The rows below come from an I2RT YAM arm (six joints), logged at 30 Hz.
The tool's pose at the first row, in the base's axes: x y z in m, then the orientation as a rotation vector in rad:
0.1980, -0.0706, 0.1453, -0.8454, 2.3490, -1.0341
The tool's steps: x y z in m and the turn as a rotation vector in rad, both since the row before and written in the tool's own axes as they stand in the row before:
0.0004, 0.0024, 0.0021, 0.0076, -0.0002, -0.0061
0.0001, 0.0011, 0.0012, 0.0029, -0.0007, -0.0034
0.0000, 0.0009, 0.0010, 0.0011, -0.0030, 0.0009
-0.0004, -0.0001, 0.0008, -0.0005, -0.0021, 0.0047
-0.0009, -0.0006, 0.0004, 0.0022, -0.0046, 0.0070
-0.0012, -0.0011, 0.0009, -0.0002, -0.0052, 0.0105
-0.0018, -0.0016, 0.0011, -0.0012, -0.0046, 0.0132
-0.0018, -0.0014, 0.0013, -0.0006, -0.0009, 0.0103
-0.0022, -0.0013, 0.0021, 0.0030, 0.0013, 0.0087
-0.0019, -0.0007, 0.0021, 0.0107, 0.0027, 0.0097
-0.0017, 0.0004, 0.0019, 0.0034, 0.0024, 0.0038
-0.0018, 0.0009, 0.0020, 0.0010, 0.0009, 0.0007
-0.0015, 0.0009, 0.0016, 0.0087, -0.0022, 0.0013
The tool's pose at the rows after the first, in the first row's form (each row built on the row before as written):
0.1981, -0.0706, 0.1421, -0.8503, 2.3423, -1.0447
0.1984, -0.0707, 0.1405, -0.8537, 2.3390, -1.0488
0.1987, -0.0707, 0.1392, -0.8532, 2.3359, -1.0476
0.1995, -0.0709, 0.1388, -0.8482, 2.3354, -1.0438
0.2006, -0.0708, 0.1391, -0.8401, 2.3314, -1.0403
0.2024, -0.0710, 0.1396, -0.8288, 2.3292, -1.0324
0.2049, -0.0712, 0.1405, -0.8143, 2.3286, -1.0226
0.2074, -0.0714, 0.1411, -0.8020, 2.3301, -1.0170
0.2107, -0.0717, 0.1412, -0.7896, 2.3306, -1.0174
0.2136, -0.0719, 0.1408, -0.7725, 2.3271, -1.0266
0.2159, -0.0715, 0.1397, -0.7657, 2.3274, -1.0301
0.2182, -0.0708, 0.1382, -0.7641, 2.3276, -1.0314
0.2200, -0.0701, 0.1368, -0.7599, 2.3200, -1.0390

